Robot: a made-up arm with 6 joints. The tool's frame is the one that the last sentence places.
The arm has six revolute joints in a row. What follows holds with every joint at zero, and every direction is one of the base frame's.
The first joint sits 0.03 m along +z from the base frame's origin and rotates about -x.
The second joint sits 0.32 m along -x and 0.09 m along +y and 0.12 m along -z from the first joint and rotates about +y.
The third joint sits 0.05 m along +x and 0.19 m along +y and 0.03 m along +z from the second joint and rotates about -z.
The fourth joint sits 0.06 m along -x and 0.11 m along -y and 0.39 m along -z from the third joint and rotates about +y.
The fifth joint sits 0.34 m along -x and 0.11 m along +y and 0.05 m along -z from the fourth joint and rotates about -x.
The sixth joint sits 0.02 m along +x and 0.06 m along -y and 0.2 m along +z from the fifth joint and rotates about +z.
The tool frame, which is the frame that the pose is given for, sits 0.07 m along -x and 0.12 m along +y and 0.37 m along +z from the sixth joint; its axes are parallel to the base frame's.
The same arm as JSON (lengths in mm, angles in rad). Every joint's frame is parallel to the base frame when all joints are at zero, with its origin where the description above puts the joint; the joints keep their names.
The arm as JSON. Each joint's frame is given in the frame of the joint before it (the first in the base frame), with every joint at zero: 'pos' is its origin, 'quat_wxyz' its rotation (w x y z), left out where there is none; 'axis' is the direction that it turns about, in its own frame. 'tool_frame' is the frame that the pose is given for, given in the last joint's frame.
{"length_unit": "mm", "angle_unit": "rad", "joints": [
  {"joint": "joint 1", "pos": [0.0, 0.0, 30.0], "axis": [-1.0, 0.0, 0.0]},
  {"joint": "joint 2", "pos": [-320.0, 90.0, -120.0], "axis": [0.0, 1.0, 0.0]},
  {"joint": "joint 3", "pos": [50.0, 190.0, 30.0], "axis": [0.0, 0.0, -1.0]},
  {"joint": "joint 4", "pos": [-60.0, -110.0, -390.0], "axis": [0.0, 1.0, 0.0]},
  {"joint": "joint 5", "pos": [-340.0, 110.0, -50.0], "axis": [-1.0, 0.0, 0.0]},
  {"joint": "joint 6", "pos": [20.0, -60.0, 200.0], "axis": [0.0, 0.0, 1.0]}
], "tool_frame": {"pos": [-70.0, 120.0, 370.0]}}

